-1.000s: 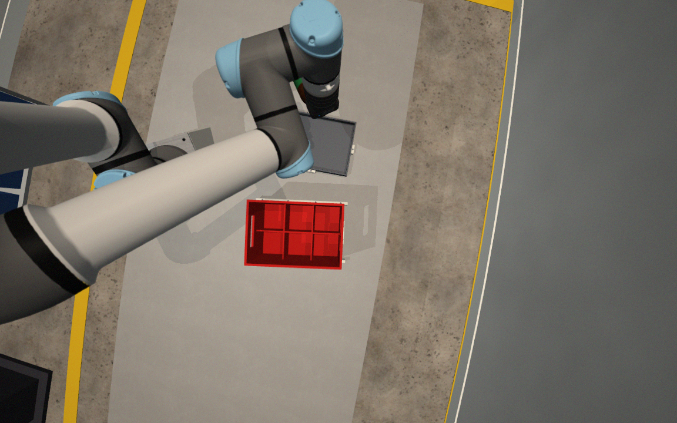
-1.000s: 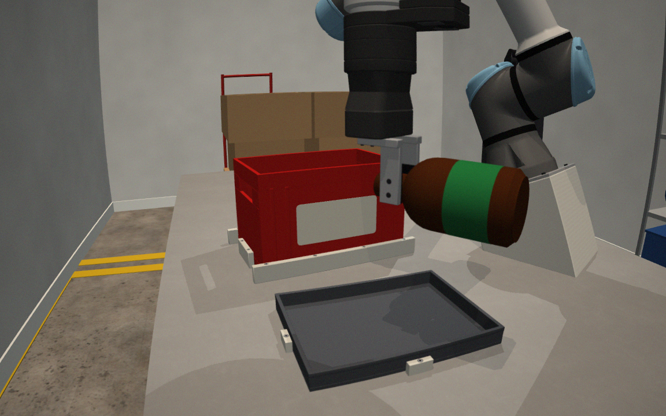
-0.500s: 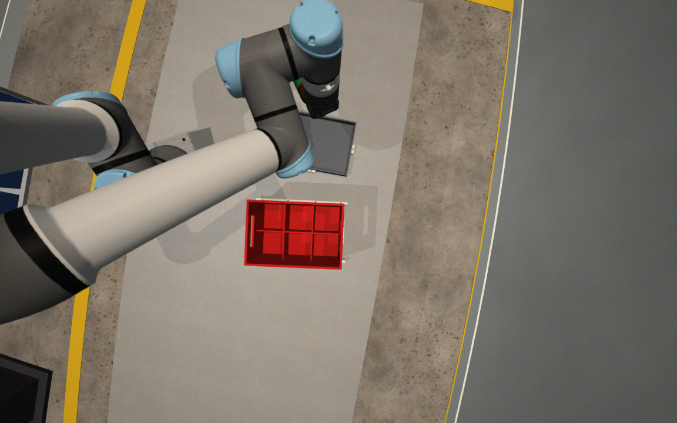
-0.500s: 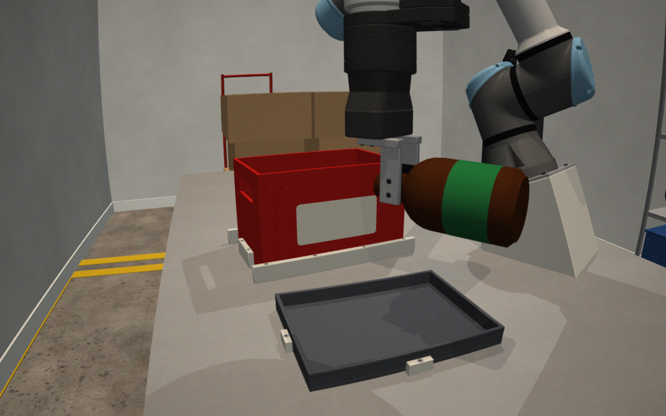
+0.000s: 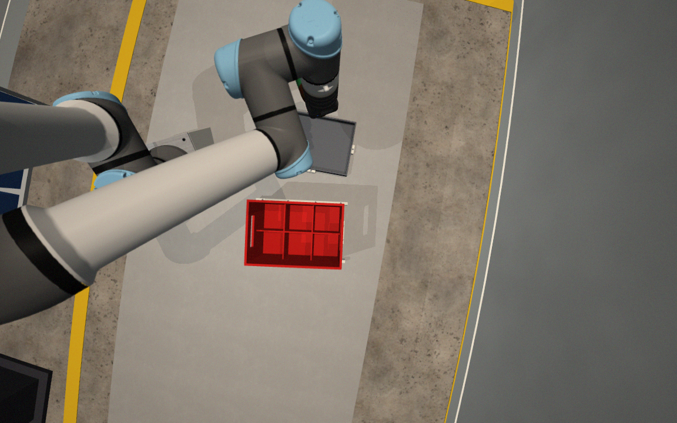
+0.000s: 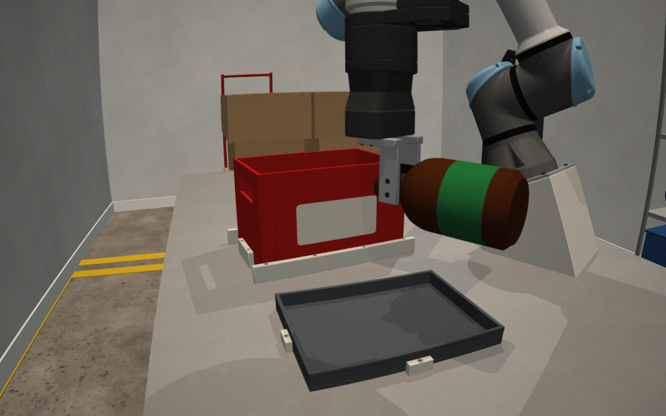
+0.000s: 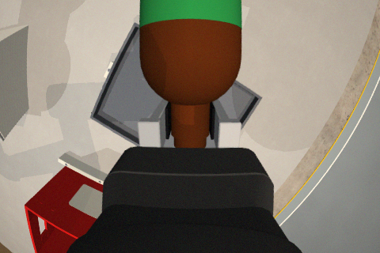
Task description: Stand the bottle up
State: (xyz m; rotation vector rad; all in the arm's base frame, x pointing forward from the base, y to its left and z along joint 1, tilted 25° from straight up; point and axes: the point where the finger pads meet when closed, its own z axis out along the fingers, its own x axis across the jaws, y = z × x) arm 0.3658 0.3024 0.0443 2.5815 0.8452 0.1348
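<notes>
My gripper is now 30 mm past the bottle, 40 mm to the right of it and 10 mm above it. The rest, counted from my hand: red crate (20 mm ahead, 360 mm to the right, 120 mm below); dark grey tray (10 mm behind, 50 mm to the right, 190 mm below).
</notes>
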